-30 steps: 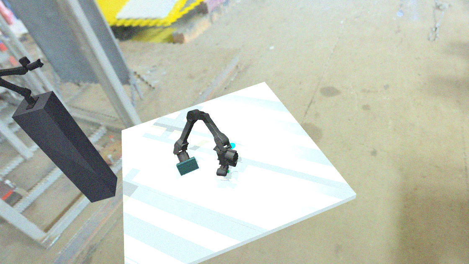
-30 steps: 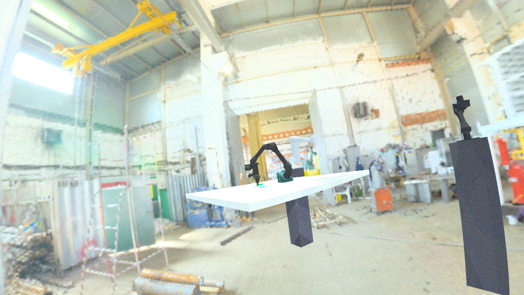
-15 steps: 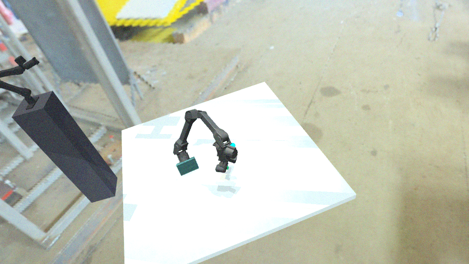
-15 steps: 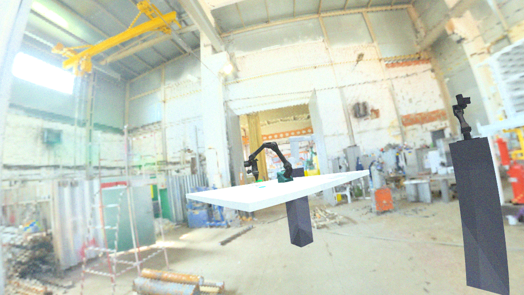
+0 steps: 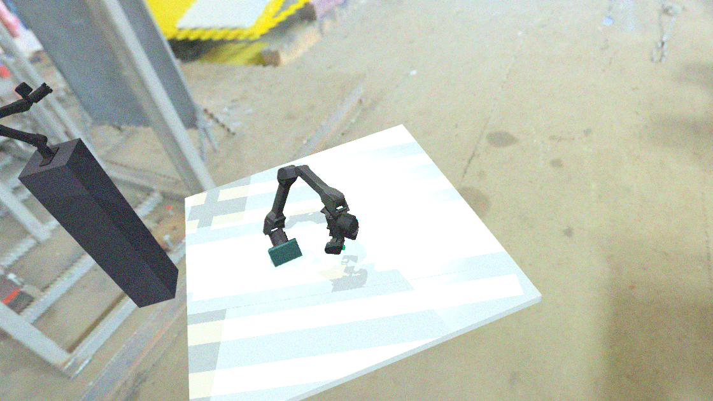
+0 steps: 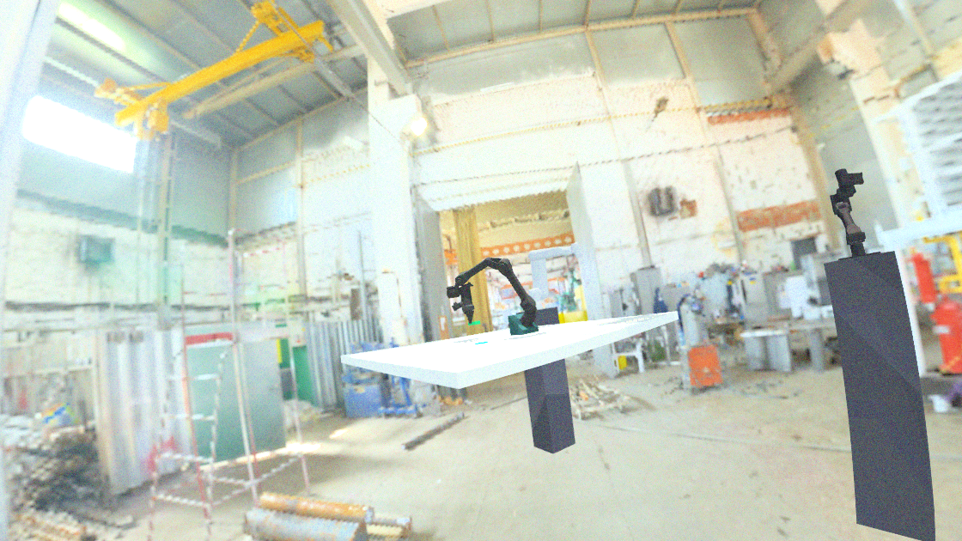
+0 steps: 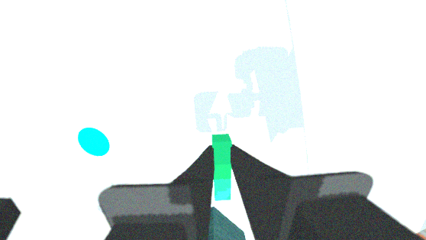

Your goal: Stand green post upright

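The cyan circle lies 7 cm ahead of my gripper tip, 22 cm to the left of it and 9 cm below it. Also, from my gripper tip: green post 2 cm behind, 1 cm to the left.
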